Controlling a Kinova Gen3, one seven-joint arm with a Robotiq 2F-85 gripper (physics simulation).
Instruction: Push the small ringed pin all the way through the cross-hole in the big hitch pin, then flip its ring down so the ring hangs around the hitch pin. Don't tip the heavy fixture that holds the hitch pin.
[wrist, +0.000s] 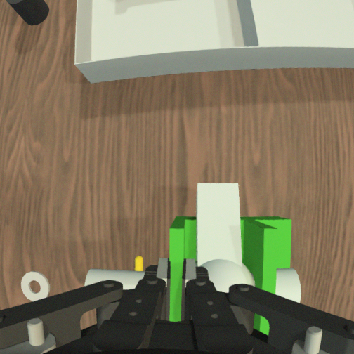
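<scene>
The green fixture (277, 245) stands at the lower right, upright, with a pale block and a white ball between its walls. The big white hitch pin (112, 278) runs sideways through it, its long end to the left. A yellow tip of the small ringed pin (139, 263) shows at the far side of that long end. The ring, the pin's other end and the cross-hole are hidden behind the fingers and linkage. My gripper (176, 273) is closed on the fixture's left green wall, which shows between the fingertips.
A pale divided tray (210, 56) spans the top of the view. A small white washer (24, 286) lies at the lower left on the wooden table (135, 155). A dark cylinder (31, 10) is at the top left corner.
</scene>
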